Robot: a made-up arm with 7 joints.
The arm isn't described. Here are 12 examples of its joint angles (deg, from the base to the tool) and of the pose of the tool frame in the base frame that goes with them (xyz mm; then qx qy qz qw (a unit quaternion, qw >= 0)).
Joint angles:
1: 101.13 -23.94 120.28 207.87 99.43 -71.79 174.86
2: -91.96 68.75 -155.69 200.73 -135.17 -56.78 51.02
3: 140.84 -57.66 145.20 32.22 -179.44 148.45 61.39
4: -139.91 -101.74 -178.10 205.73 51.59 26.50 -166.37
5: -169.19 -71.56 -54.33 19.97 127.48 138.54 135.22
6: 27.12 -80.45 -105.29 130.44 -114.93 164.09 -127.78
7: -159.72 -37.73 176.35 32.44 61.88 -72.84 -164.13
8: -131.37 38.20 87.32 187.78 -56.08 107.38 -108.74
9: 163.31 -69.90 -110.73 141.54 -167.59 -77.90 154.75
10: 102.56 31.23 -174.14 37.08 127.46 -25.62 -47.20
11: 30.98 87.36 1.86 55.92 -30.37 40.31 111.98
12: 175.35 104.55 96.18 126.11 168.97 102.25 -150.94
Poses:
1: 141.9 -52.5 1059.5 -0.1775 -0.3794 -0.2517 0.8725
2: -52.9 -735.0 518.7 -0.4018 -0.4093 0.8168 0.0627
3: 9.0 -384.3 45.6 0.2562 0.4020 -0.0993 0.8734
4: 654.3 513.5 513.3 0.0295 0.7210 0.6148 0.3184
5: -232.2 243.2 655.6 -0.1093 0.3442 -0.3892 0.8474
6: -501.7 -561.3 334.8 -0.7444 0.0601 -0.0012 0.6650
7: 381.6 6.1 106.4 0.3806 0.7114 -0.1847 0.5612
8: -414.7 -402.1 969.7 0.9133 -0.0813 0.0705 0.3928
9: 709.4 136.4 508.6 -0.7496 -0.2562 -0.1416 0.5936
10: 60.0 -444.0 522.2 0.1229 -0.8747 0.4478 0.1388
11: 51.1 52.6 -261.9 0.7706 -0.3019 -0.1707 0.5347
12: -809.1 -324.4 245.2 -0.7241 -0.0753 0.3478 0.5907
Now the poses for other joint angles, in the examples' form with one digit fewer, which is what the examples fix.
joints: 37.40 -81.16 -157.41 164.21 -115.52 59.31 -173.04
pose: -723 -566 399 -0.567 -0.426 0.428 0.561
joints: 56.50 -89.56 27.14 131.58 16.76 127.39 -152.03
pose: -538 -385 774 -0.465 0.563 0.343 0.591
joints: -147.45 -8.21 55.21 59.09 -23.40 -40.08 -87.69
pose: 50 -620 643 0.610 0.218 -0.078 0.758
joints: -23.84 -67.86 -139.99 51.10 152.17 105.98 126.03
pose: -436 -294 11 0.130 -0.553 -0.015 0.823
